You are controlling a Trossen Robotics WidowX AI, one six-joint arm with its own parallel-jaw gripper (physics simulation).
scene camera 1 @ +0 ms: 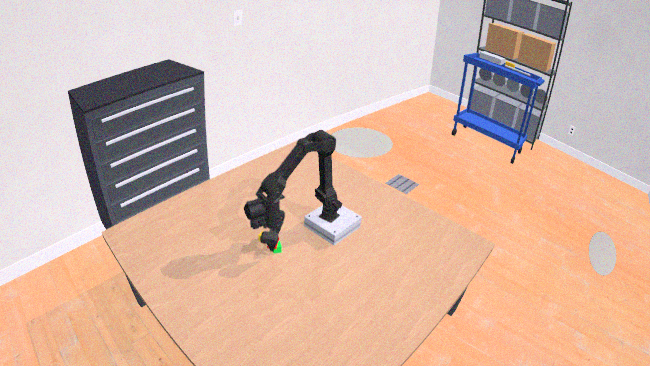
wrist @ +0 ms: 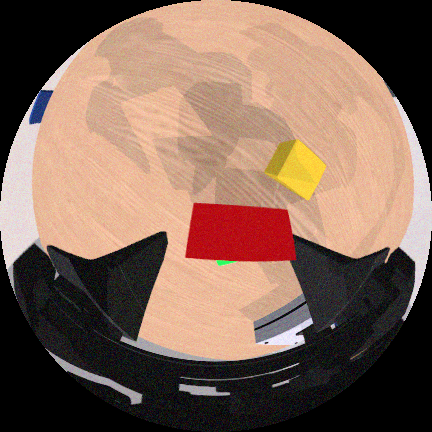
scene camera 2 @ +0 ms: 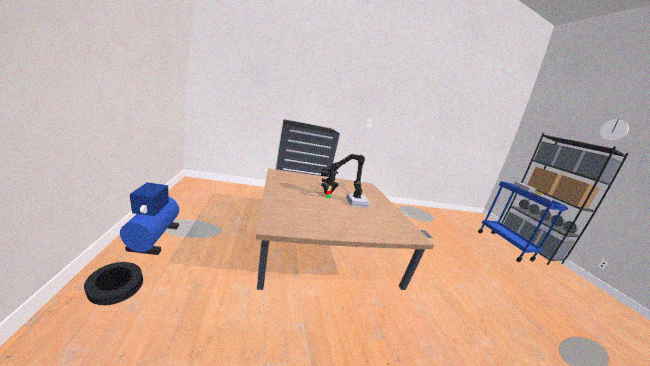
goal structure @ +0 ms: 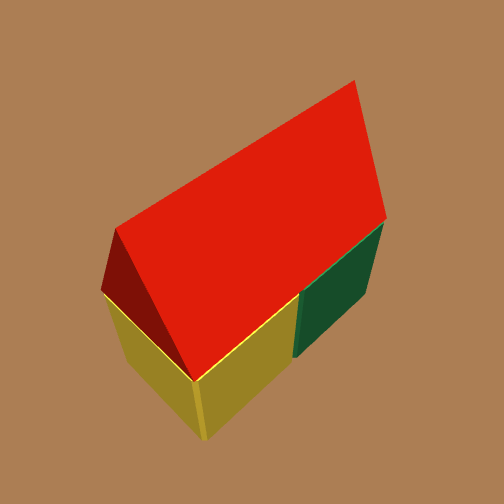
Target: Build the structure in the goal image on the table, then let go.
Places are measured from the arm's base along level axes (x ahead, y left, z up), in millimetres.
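Where they show: gripper, fingertip midpoint: (wrist: pixel 228 239) (scene camera 2: pixel 328 193); arm's base, origin of the base link: (scene camera 1: pixel 329 216) (scene camera 2: pixel 357 196).
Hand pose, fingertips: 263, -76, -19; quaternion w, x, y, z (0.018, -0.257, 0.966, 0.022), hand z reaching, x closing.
Each offset is from my fingertips to the top centre of the thing, as dx, dy, dz. Level surfaces: height alone.
A red block {-2, -12, +25} (scene camera 1: pixel 276 245) (scene camera 2: pixel 329 192) (wrist: pixel 240 232), long and flat-faced in the wrist view, rests on a green block {-7, +6, -4} (scene camera 1: pixel 278 248) (scene camera 2: pixel 328 196) (wrist: pixel 226 262). In the wrist view the red block hides most of the green one. A yellow block {-18, -71, -4} (scene camera 1: pixel 261 237) (wrist: pixel 300 170) lies on the table apart from them, up and to the right in the wrist view. My gripper (scene camera 1: pixel 272 244) (scene camera 2: pixel 330 189) (wrist: pixel 228 239) is open and low over the red block, with a fingertip near each end of it. The right fingertip looks very close to the red block; whether they touch is unclear.
The arm's pale base plate (scene camera 1: pixel 320 228) (scene camera 2: pixel 358 202) (wrist: pixel 280 327) sits on the wooden table {dz -37} (scene camera 1: pixel 350 300) (scene camera 2: pixel 320 225) close to the blocks. A dark drawer cabinet (scene camera 1: pixel 145 145) (scene camera 2: pixel 307 145) stands behind the table. A blue cart (scene camera 1: pixel 490 131) (scene camera 2: pixel 515 236) stands off to the right.
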